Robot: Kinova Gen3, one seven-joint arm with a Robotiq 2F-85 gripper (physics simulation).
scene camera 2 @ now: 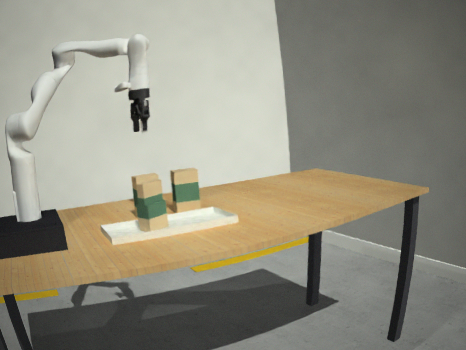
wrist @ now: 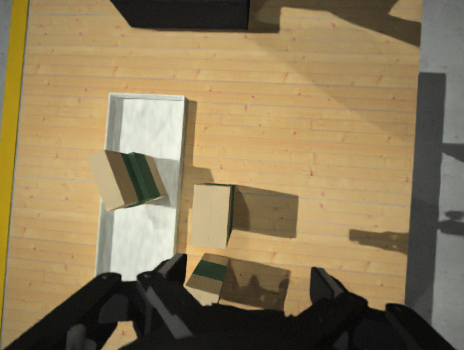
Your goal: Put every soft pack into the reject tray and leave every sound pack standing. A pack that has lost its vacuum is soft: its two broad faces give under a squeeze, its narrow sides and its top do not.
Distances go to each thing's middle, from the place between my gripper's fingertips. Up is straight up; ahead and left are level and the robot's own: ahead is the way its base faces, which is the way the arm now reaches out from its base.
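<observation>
White reject tray (scene camera 2: 129,231): hand 21 cm to the left of it, 2 cm short of it, 27 cm above it.
</observation>
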